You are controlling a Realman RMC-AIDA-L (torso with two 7-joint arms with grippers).
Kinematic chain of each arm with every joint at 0, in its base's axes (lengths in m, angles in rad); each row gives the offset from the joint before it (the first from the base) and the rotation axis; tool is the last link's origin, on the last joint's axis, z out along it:
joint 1: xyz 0 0 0.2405 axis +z
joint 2: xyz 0 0 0 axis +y
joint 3: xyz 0 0 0.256 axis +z
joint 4: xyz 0 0 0 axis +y
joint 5: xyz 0 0 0.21 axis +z
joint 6: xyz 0 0 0 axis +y
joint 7: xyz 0 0 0.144 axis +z
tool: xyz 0 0 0
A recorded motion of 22 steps. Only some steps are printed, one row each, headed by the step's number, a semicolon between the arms.
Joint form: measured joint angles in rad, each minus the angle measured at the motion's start. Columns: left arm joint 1, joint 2, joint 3, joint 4, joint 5, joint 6, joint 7; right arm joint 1, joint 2, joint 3, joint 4, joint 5, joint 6, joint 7.
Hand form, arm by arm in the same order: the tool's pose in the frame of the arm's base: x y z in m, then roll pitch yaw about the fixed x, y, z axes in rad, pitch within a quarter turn. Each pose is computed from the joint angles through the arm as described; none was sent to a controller.
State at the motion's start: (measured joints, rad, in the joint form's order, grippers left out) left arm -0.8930 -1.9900 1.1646 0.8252 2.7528 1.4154 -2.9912; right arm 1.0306 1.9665 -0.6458 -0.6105 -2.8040 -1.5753 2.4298
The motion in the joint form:
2: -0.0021 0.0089 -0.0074 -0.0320 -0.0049 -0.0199 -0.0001; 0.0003 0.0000 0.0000 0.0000 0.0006 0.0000 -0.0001
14: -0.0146 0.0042 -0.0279 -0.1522 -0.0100 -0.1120 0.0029; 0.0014 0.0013 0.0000 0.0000 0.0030 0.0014 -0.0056
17: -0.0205 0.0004 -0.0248 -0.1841 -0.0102 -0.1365 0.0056; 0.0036 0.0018 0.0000 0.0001 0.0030 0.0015 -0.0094
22: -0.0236 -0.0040 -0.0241 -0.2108 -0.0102 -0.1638 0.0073; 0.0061 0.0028 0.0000 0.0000 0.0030 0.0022 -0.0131
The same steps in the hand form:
2: -0.2190 0.4189 0.0176 -2.5225 -0.0403 1.3123; 0.1982 0.4151 0.0256 -2.8814 -0.0861 -1.0700
14: -0.2351 0.4182 0.0031 -2.5379 -0.0612 1.3555; 0.1973 0.4154 0.0249 -2.8840 -0.0857 -1.0627
17: -0.2381 0.4173 -0.0024 -2.5372 -0.0575 1.3591; 0.1963 0.4157 0.0247 -2.8847 -0.0869 -1.0568
22: -0.2411 0.4168 -0.0073 -2.5370 -0.0606 1.3614; 0.1952 0.4161 0.0242 -2.8854 -0.0877 -1.0505

